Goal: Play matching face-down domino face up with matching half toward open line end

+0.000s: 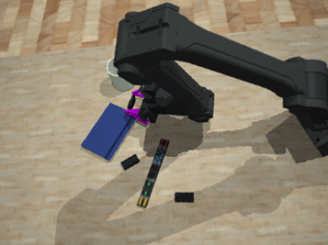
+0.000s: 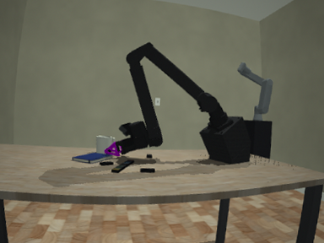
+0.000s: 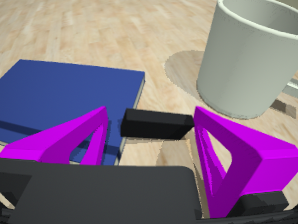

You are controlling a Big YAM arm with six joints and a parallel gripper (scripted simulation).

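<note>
Now: the black domino 1 cm below my hand. Also, from my hand: white mug: 3 cm ahead, 11 cm to the right, 1 cm above; then blue book: 7 cm ahead, 9 cm to the left, 2 cm below.
</note>
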